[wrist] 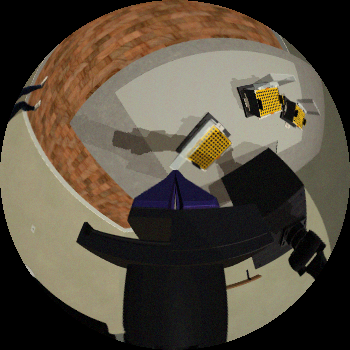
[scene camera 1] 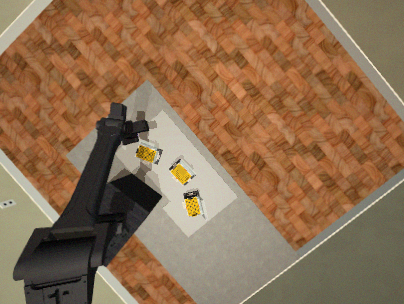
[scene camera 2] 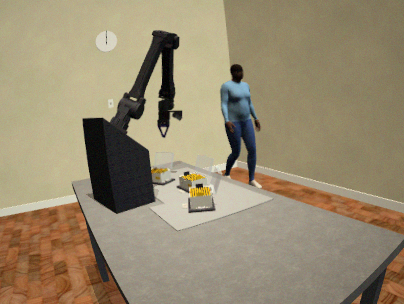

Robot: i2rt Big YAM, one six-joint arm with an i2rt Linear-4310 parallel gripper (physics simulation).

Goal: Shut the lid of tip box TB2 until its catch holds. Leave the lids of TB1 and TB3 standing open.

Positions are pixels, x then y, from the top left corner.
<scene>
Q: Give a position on a pale mat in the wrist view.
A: At 165,103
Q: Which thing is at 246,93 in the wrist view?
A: A tip box.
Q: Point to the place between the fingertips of my gripper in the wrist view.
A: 174,174
</scene>
